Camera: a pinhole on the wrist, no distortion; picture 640 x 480 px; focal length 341.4 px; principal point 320.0 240.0 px. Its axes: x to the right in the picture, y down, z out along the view. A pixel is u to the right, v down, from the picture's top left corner.
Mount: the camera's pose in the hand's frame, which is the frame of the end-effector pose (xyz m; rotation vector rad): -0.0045 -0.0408 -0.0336 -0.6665 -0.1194 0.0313
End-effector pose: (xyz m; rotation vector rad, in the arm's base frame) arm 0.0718 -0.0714 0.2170 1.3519 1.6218 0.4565
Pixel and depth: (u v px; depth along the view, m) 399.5 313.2 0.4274
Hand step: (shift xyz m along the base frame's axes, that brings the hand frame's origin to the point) 0.3791 0.0670 0.0894
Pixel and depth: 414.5 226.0 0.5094
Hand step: 0.4755 0.0455 -0.0172
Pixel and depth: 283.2 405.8 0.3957
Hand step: 0.3156 -0.0129 0.2340
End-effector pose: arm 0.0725 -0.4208 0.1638 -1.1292 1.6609 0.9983
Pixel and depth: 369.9 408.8 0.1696
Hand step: -0.1144 0.0806 0.0032
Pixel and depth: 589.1 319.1 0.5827
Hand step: -0.4313 0.3792 -0.4121
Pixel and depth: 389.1 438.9 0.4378
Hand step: -0.3872 0.2552 -0.0178
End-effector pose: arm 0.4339 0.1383 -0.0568 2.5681 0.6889 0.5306
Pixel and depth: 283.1 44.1 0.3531
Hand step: 0.1027 -0.1674 -0.3178
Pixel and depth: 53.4 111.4 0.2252
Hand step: -0.0779 -0.1801 -0.1896
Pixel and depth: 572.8 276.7 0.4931
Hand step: 0.5275 -0.2028 -0.0613
